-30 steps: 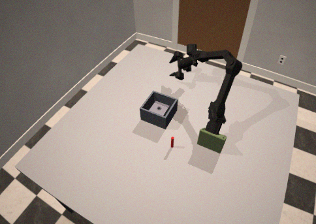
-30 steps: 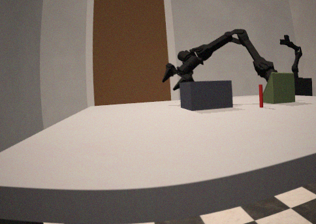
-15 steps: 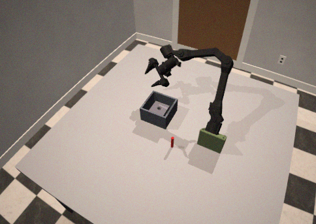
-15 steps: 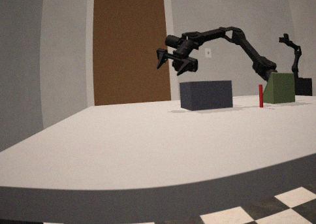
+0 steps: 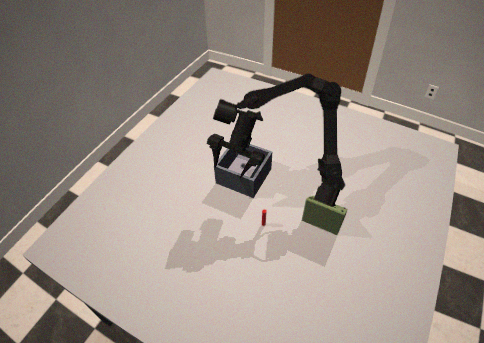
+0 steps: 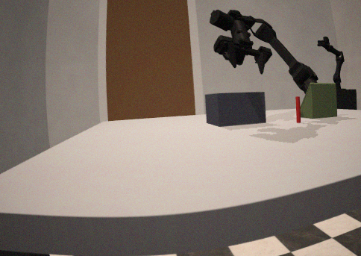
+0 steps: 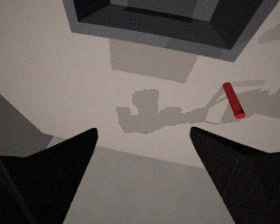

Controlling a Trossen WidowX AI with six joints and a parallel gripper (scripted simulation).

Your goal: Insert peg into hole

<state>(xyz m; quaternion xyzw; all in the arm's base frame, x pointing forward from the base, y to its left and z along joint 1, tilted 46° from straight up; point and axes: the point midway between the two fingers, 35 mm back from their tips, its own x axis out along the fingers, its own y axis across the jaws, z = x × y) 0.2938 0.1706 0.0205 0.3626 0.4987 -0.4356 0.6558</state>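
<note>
The red peg lies 15 cm behind my hand, 3 cm to the left of it and 15 cm below it. Round my hand: box 3 cm ahead, 11 cm to the right, 16 cm below.
</note>
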